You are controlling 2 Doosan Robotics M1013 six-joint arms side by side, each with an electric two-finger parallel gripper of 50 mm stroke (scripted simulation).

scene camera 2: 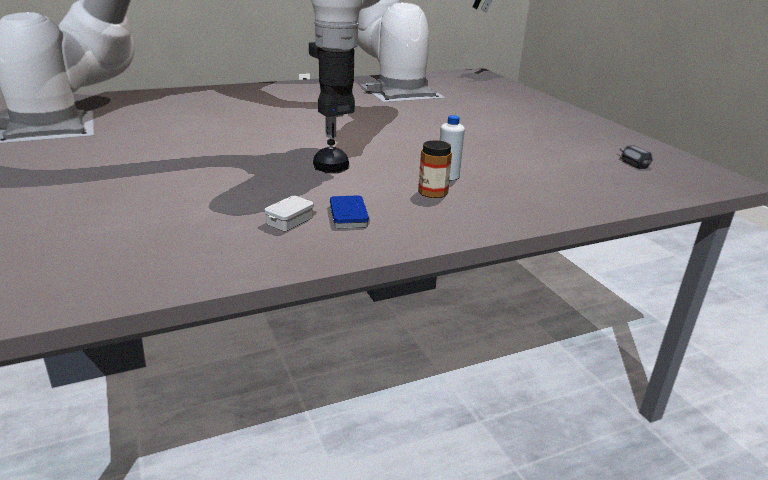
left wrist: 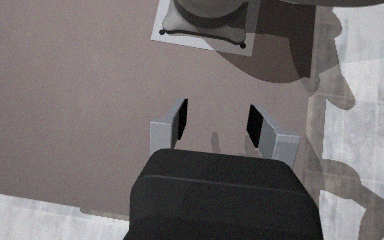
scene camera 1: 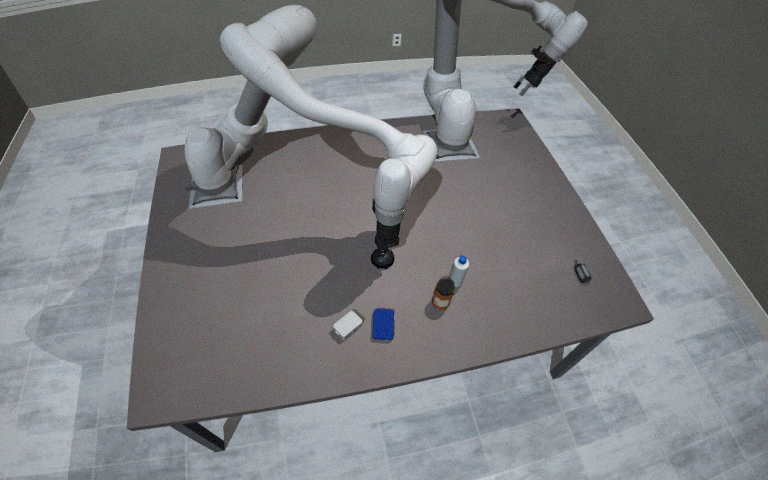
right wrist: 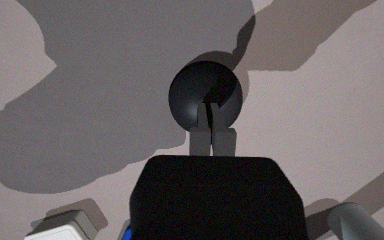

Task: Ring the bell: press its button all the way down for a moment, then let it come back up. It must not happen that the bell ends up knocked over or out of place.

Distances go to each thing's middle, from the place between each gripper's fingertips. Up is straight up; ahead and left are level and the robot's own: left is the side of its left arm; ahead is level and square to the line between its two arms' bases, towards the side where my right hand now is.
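Black bell [scene camera 2: 328, 160], 5 cm below my right hand [scene camera 2: 330, 137]. Counted from my right hand: white box [scene camera 2: 284, 215], 7 cm below, 23 cm ahead, 19 cm to the right; blue-topped box [scene camera 2: 348, 211], 8 cm below, 25 cm ahead, 7 cm to the right; white bottle [scene camera 2: 452, 132], 2 cm below, 16 cm ahead, 23 cm to the left.
My left gripper: 20 cm above the white bottle, 71 cm short of it, 58 cm to the left of it. Counted from my left hand: black bell, 23 cm below, 56 cm ahead, 81 cm to the right; white box, 25 cm below, 78 cm ahead, 99 cm to the right; blue-topped box, 25 cm below, 81 cm ahead, 88 cm to the right.
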